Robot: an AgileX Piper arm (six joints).
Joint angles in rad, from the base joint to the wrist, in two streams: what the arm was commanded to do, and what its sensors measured. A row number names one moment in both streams.
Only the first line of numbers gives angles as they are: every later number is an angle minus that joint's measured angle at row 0.
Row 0, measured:
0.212, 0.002, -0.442, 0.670, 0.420, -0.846
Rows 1 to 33, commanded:
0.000, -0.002, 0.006, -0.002, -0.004, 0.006
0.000, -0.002, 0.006, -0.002, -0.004, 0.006
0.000, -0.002, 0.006, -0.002, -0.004, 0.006
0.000, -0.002, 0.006, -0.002, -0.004, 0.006
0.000, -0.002, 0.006, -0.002, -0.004, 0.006
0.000, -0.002, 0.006, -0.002, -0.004, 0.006
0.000, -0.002, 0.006, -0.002, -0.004, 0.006
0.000, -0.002, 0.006, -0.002, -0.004, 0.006
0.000, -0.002, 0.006, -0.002, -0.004, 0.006
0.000, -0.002, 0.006, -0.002, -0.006, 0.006
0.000, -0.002, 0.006, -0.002, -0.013, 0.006
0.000, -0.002, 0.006, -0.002, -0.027, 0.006
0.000, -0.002, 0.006, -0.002, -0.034, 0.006
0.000, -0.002, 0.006, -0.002, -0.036, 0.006
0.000, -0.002, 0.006, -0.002, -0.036, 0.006
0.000, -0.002, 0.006, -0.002, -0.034, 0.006
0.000, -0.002, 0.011, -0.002, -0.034, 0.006
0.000, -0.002, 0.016, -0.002, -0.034, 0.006
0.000, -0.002, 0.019, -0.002, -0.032, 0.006
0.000, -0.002, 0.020, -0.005, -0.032, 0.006
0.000, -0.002, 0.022, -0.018, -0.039, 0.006
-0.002, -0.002, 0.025, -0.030, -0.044, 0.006
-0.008, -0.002, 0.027, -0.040, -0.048, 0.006
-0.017, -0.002, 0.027, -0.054, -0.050, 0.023
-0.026, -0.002, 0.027, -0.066, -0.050, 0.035
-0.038, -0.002, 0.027, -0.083, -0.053, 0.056
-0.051, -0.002, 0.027, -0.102, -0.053, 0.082
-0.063, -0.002, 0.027, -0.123, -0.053, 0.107
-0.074, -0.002, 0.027, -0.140, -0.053, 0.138
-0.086, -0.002, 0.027, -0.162, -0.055, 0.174
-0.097, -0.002, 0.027, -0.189, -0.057, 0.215
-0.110, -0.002, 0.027, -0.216, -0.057, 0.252
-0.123, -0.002, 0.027, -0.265, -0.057, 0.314
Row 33, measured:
-0.078, 0.000, 0.022, -0.144, -0.045, 0.157
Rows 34 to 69, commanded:
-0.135, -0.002, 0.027, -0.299, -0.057, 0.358
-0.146, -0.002, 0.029, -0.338, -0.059, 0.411
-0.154, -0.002, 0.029, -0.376, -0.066, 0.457
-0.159, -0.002, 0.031, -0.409, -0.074, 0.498
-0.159, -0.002, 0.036, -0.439, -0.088, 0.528
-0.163, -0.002, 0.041, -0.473, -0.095, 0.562
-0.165, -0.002, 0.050, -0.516, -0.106, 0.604
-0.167, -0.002, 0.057, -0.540, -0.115, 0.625
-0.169, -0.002, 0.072, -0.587, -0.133, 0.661
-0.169, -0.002, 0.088, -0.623, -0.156, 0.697
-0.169, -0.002, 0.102, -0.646, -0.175, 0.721
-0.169, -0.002, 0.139, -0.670, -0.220, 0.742
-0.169, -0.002, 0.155, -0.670, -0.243, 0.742
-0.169, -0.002, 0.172, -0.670, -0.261, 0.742
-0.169, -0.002, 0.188, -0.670, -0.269, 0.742
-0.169, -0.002, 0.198, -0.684, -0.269, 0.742
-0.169, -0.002, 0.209, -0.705, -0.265, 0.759
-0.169, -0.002, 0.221, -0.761, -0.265, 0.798
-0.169, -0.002, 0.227, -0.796, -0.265, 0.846
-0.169, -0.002, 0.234, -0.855, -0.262, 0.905
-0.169, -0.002, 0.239, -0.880, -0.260, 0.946
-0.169, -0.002, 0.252, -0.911, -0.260, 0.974
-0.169, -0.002, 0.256, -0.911, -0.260, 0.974
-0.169, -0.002, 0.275, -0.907, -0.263, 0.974
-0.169, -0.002, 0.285, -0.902, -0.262, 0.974
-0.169, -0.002, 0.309, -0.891, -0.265, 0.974
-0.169, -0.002, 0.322, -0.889, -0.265, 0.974
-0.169, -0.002, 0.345, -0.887, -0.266, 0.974
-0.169, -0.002, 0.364, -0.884, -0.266, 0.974
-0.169, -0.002, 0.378, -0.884, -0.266, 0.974
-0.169, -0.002, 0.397, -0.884, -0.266, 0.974
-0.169, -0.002, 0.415, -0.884, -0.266, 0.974
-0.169, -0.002, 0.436, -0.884, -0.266, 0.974
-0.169, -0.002, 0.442, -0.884, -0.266, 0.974
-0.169, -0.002, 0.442, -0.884, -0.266, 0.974
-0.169, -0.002, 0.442, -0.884, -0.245, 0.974
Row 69, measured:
-0.163, 0.002, 0.434, -0.888, -0.252, 0.968
